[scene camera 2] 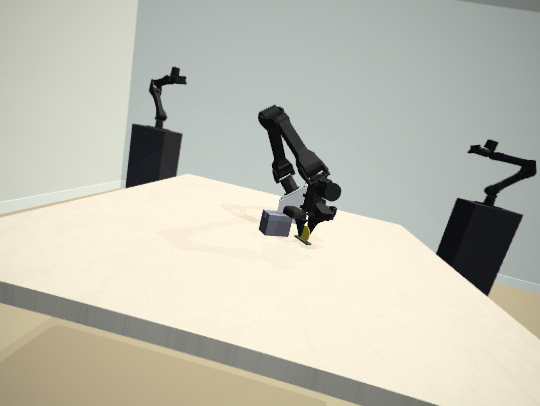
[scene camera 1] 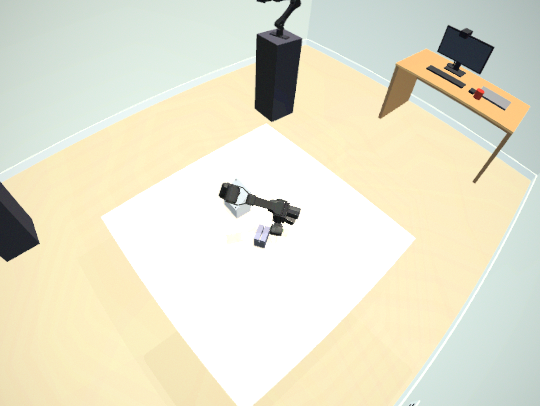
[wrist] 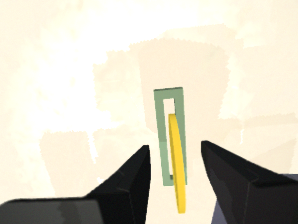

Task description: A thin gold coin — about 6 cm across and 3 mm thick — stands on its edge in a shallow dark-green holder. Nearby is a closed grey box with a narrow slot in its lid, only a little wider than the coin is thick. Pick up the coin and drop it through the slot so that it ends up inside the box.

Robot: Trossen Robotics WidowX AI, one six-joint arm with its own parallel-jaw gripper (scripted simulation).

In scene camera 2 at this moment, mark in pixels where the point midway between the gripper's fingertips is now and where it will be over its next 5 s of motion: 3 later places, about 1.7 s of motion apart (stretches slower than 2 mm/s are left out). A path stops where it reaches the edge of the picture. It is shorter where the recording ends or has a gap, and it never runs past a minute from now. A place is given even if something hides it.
My gripper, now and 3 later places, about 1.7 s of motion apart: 303, 236; 308, 218; 310, 212; 281, 205
